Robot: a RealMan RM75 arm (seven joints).
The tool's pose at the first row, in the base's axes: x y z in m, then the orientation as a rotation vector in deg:
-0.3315, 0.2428, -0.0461, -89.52, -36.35, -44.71
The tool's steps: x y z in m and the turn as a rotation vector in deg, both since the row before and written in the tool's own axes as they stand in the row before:
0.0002, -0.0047, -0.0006, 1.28, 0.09, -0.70
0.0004, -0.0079, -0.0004, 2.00, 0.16, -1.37
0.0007, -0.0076, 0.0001, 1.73, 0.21, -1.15
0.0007, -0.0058, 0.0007, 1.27, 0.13, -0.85
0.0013, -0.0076, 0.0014, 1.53, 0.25, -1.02
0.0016, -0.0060, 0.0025, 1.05, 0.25, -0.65
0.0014, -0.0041, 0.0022, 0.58, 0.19, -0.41
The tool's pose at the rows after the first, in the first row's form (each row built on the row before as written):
-0.3351, 0.2428, -0.0430, -88.16, -37.24, -44.75
-0.3411, 0.2433, -0.0378, -85.96, -38.83, -45.03
-0.3467, 0.2440, -0.0327, -84.02, -40.11, -45.28
-0.3510, 0.2450, -0.0288, -82.60, -41.06, -45.44
-0.3565, 0.2466, -0.0234, -80.84, -42.12, -45.69
-0.3606, 0.2490, -0.0187, -79.60, -42.74, -45.87
-0.3633, 0.2511, -0.0152, -78.87, -43.08, -46.04

